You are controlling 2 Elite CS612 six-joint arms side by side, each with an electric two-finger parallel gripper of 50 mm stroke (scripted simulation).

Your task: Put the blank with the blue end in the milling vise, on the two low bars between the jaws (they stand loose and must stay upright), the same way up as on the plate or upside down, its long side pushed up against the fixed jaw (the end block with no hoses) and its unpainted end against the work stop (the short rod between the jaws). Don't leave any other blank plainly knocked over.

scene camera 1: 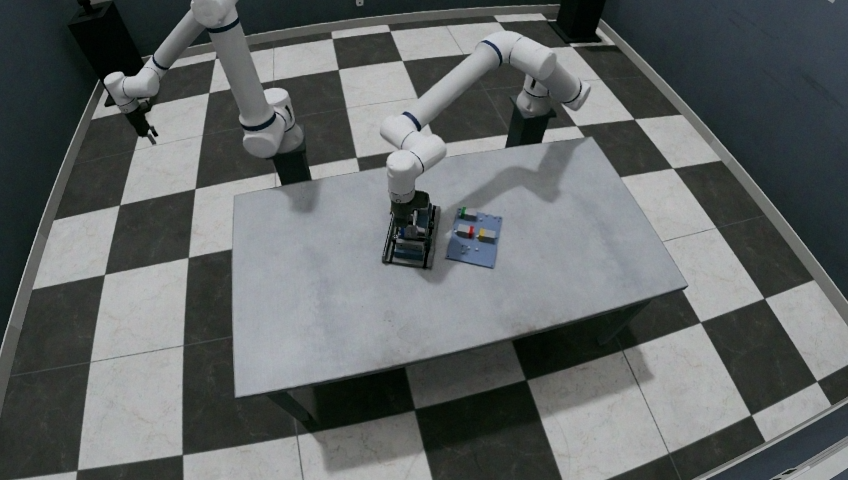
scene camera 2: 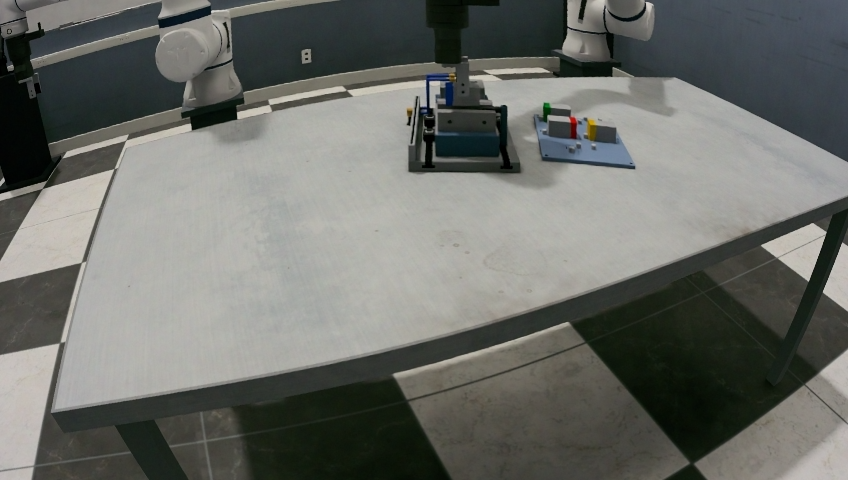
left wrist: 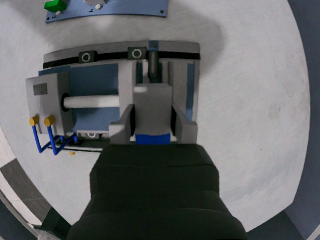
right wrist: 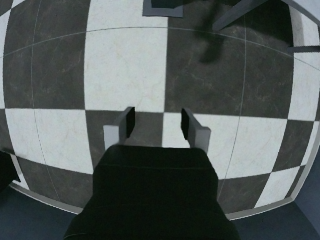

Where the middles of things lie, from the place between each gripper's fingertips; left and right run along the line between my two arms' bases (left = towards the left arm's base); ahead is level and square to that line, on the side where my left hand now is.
My left gripper (scene camera 2: 462,92) is now 2 cm above the blue-ended blank (left wrist: 152,101). Round my left hand: fixed jaw (scene camera 2: 462,120) (6 cm below, 3 cm ahead, 1 cm to the right); blue plate (scene camera 2: 607,154) (27 cm to the left, 13 cm below, 1 cm ahead); moving jaw (left wrist: 127,71) (6 cm below, 3 cm behind, 2 cm to the left).
I see my right gripper (scene camera 2: 36,95) 76 cm short of the blue-ended blank, 107 cm to the right of it and 6 cm above it. Also, from my right hand: fixed jaw 80 cm ahead, 107 cm to the left, 10 cm below; moving jaw 74 cm ahead, 109 cm to the left, 10 cm below.
